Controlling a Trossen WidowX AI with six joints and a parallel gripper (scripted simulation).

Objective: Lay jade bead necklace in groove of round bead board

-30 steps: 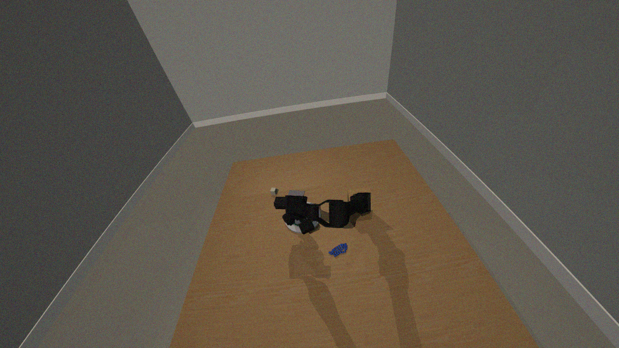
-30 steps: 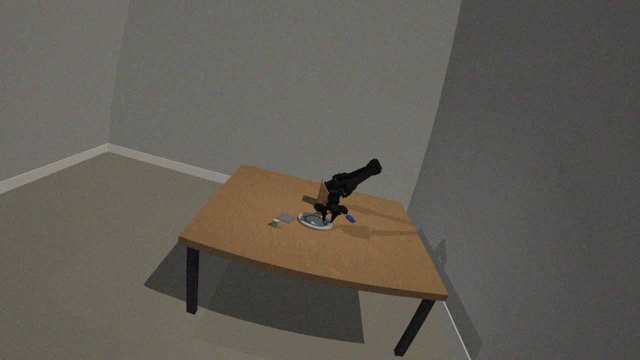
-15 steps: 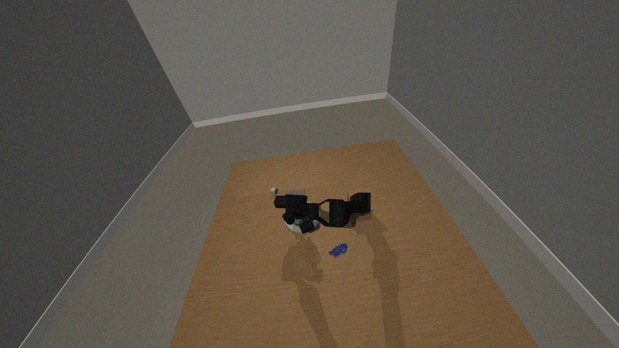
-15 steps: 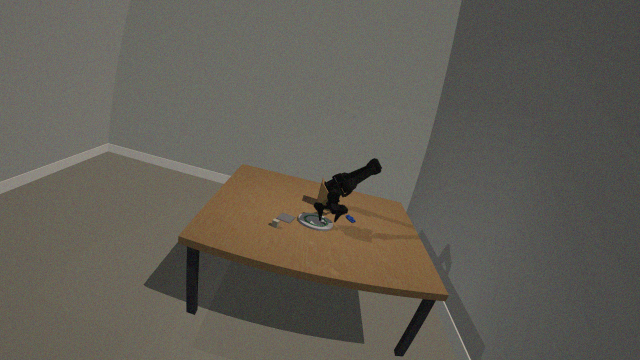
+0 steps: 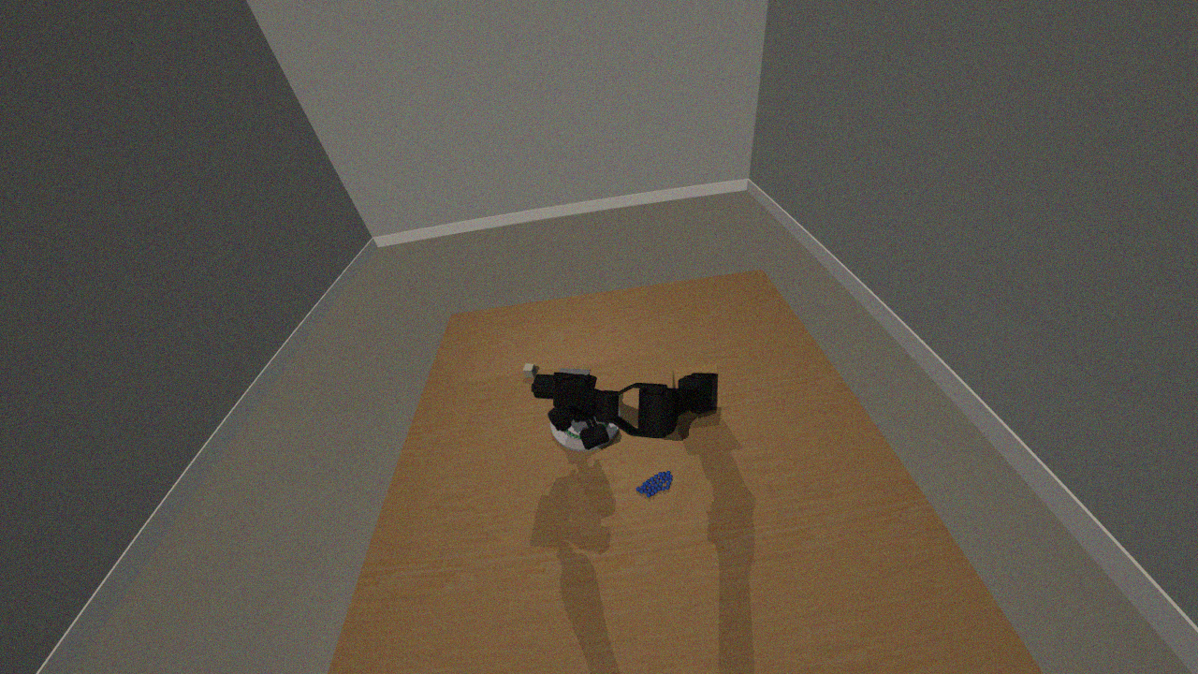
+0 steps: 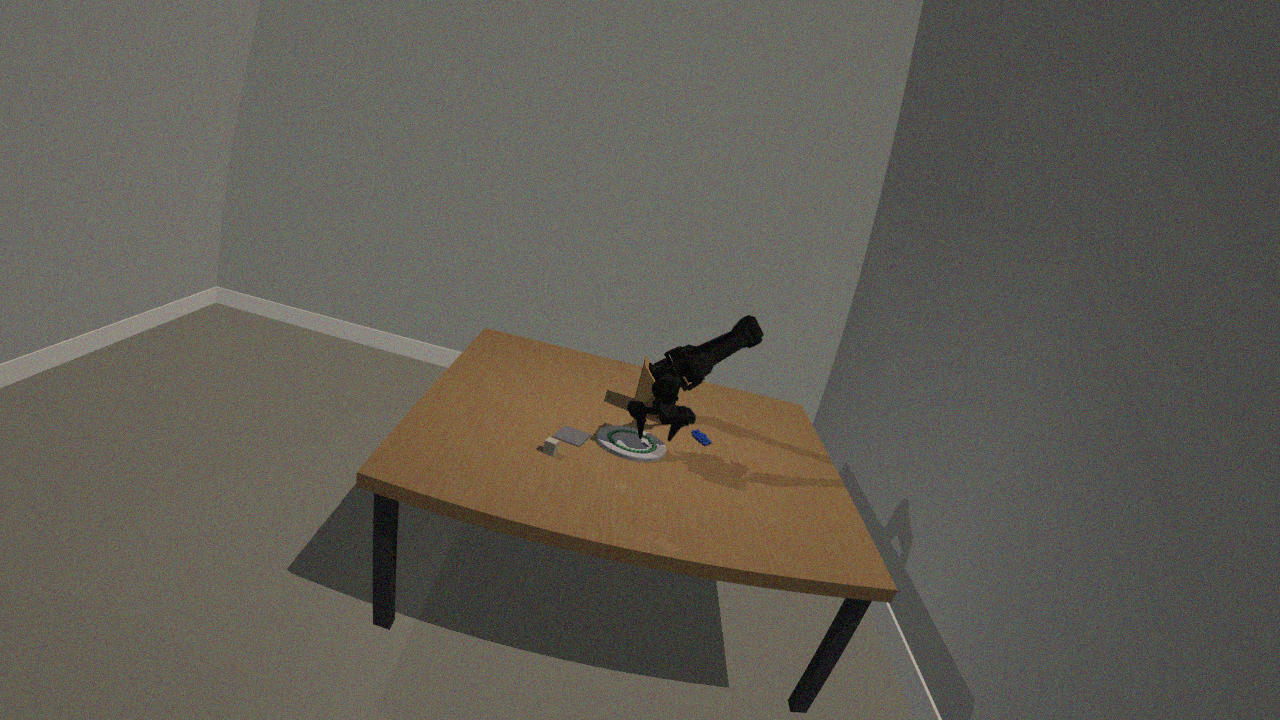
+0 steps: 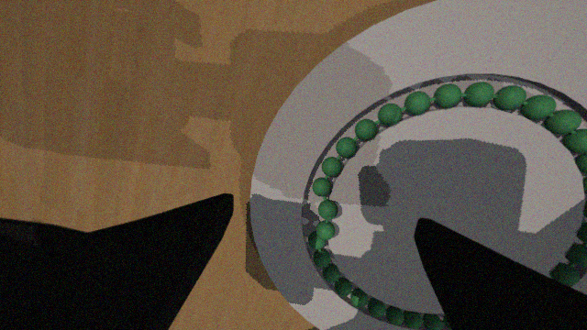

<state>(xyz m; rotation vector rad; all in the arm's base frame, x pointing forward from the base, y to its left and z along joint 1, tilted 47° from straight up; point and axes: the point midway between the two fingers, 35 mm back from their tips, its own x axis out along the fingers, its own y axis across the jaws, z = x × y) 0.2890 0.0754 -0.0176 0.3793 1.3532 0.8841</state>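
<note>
Now: gripper tip 60 mm to the left of the round bead board, 20 mm above it and 10 mm short of it. Round my gripper tip: pale block 260 mm to the right, 200 mm ahead, 10 mm below; flat grey plate 220 mm to the right, 60 mm ahead, 30 mm below.
</note>
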